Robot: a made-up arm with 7 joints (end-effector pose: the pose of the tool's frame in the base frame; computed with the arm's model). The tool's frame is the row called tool.
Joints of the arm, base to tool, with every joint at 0 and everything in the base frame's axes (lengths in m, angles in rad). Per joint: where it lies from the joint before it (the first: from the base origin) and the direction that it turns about. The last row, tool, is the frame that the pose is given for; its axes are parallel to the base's.
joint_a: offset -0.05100 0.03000 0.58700 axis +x
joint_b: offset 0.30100 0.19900 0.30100 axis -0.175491 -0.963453 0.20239
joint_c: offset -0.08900 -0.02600 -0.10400 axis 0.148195 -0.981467 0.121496
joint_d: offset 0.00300 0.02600 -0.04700 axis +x
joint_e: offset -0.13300 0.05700 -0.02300 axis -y
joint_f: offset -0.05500 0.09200 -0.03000 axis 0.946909 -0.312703 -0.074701
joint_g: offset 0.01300 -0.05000 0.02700 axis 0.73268 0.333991 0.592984
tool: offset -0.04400 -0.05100 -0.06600
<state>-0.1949 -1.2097 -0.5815 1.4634 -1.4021 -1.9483 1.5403</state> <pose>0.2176 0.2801 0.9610 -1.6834 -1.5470 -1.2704</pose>
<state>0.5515 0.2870 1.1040 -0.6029 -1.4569 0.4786 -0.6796</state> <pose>0.1523 0.2836 0.6596 0.2785 0.0064 -0.8632</pose>
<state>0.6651 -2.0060 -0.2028 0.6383 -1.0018 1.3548 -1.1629</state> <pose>0.4190 -0.1139 1.2947 0.3513 -2.8425 0.3170</pose>
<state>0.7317 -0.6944 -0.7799 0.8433 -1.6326 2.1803 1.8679</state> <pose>0.2579 -0.0234 1.1605 -1.4932 0.2309 2.6064</pose>
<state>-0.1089 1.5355 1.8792 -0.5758 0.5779 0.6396 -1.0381</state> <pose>0.4426 0.3779 0.9728 -1.2389 1.8691 -0.3267</pose>
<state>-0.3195 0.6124 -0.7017 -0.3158 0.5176 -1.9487 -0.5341</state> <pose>0.0277 0.3735 0.5585 -3.0855 -0.2089 -0.2443</pose>
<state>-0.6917 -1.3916 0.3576 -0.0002 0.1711 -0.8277 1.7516</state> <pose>-0.0281 0.6502 0.7401 0.8118 1.4774 -0.4077</pose>
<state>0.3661 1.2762 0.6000 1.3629 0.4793 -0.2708 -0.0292</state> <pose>0.3788 0.2310 0.6452 1.2307 -1.8234 0.8997</pose>
